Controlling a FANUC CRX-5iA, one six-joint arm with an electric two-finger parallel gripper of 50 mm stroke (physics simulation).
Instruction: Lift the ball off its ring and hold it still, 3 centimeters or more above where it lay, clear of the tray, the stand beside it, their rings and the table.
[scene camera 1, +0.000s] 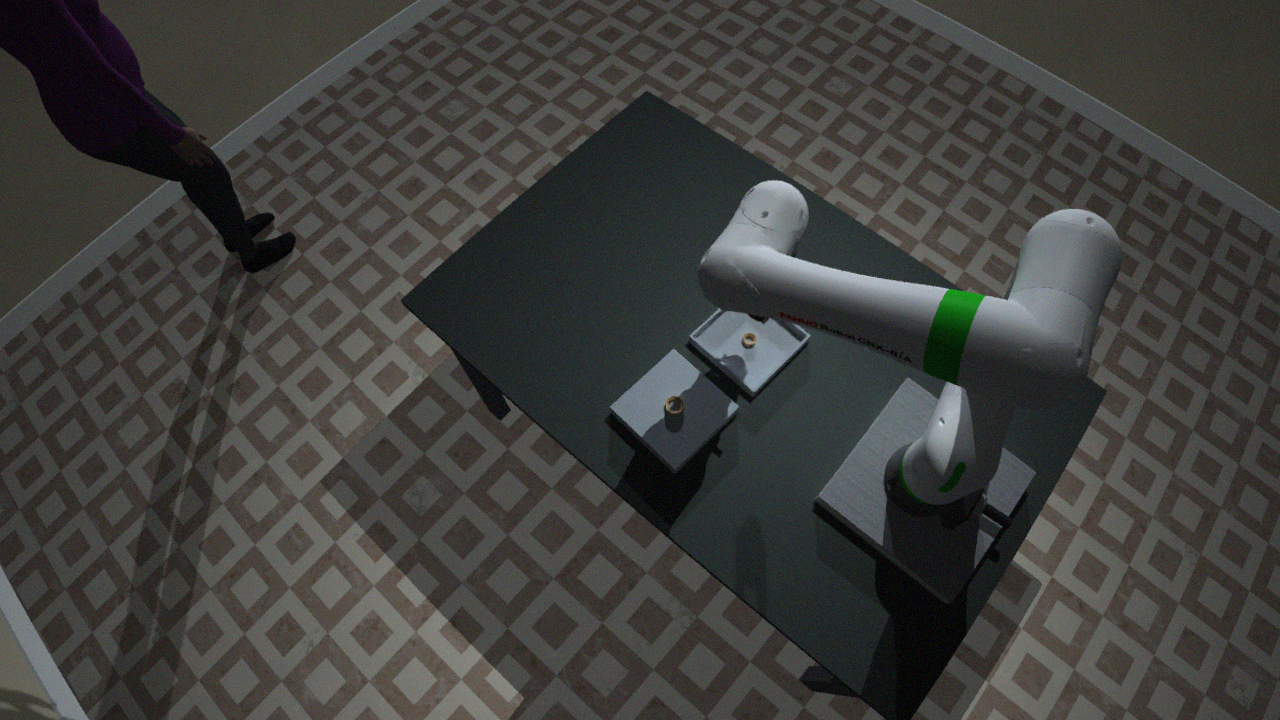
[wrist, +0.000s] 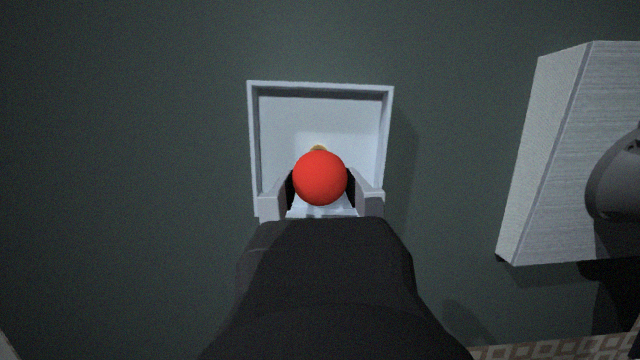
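Pixels of known places: gripper, fingertip midpoint: (wrist: 319, 181); arm's base, origin of the base link: (scene camera 1: 920, 480) (wrist: 634, 174).
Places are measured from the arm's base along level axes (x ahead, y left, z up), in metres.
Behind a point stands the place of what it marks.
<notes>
The red ball (wrist: 320, 175) {y -0.087, x 0.457, z 0.121 m} is between the two fingers of my gripper (wrist: 319, 181) {y -0.075, x 0.459, z 0.091 m}, which is shut on it. The ball hangs well above the pale tray (scene camera 1: 771, 361) {y -0.067, x 0.390, z -0.044 m} (wrist: 320, 85) {y -0.170, x 0.444, z -0.019 m}, apart from it. The tray's small tan ring (scene camera 1: 749, 345) {y -0.068, x 0.450, z -0.038 m} (wrist: 319, 148) stands on the tray floor and is partly hidden behind the ball in the wrist view. In the scene view the arm hides the ball and most of the gripper. The grey stand (scene camera 1: 642, 408) {y 0.197, x 0.546, z -0.011 m} is beside the tray, with another tan ring (scene camera 1: 673, 414) {y 0.173, x 0.485, z -0.005 m} on its top.
The dark table (scene camera 1: 554, 250) {y -0.015, x 0.966, z -0.047 m} (wrist: 125, 150) {y -0.123, x 0.751, z -0.047 m} carries the tray and stand. The arm's grey base plate (scene camera 1: 863, 479) {y 0.064, x 0.097, z -0.005 m} (wrist: 555, 175) {y -0.015, x 0.129, z 0.002 m} is to the right of the tray. The white arm (scene camera 1: 850, 295) {y 0.082, x 0.285, z 0.547 m} reaches over the table. A person (scene camera 1: 210, 192) stands on the floor at the left, away from the table.
</notes>
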